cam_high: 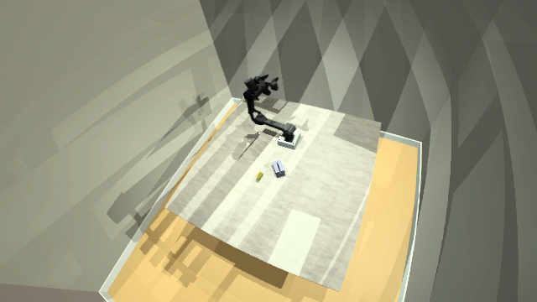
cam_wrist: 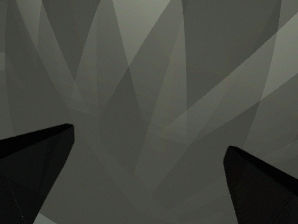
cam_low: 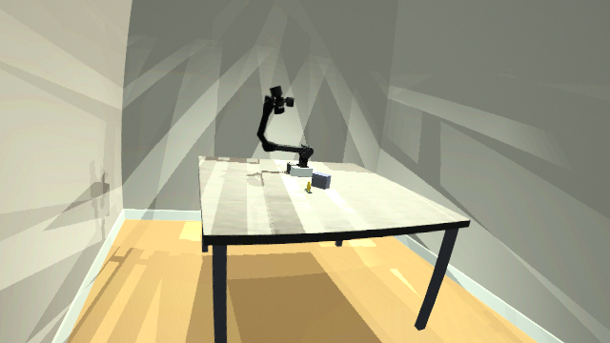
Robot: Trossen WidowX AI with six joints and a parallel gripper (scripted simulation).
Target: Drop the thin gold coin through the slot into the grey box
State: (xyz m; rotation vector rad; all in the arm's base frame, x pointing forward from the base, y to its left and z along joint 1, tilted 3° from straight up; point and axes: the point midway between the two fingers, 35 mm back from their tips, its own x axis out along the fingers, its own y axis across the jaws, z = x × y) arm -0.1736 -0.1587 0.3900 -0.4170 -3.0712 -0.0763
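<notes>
Now: gripper tip 53 cm short of the gold coin, 43 cm above it and 5 cm to the right of it.
</notes>
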